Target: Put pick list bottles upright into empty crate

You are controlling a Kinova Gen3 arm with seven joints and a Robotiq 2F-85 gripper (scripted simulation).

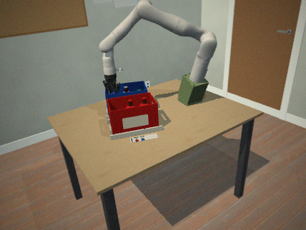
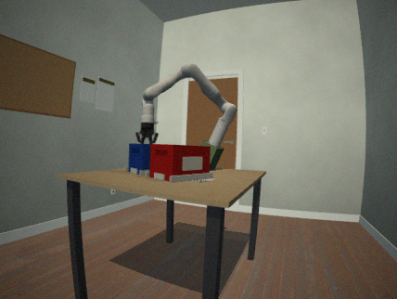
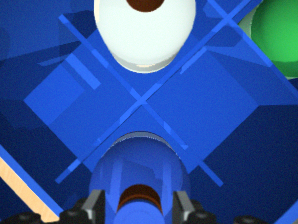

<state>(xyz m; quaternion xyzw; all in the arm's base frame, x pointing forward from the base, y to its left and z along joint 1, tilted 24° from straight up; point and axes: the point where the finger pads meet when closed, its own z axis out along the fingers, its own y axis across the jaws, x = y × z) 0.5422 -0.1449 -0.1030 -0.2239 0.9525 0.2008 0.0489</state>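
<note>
Right now my hand is 70 mm above the blue-label bottle. Round my hand: blue crate (100 mm behind, 70 mm below, 10 mm to the right); then green-label bottle (160 mm behind, 70 mm below, 60 mm to the left); then white-label bottle (110 mm behind, 70 mm below, 60 mm to the right).
</note>
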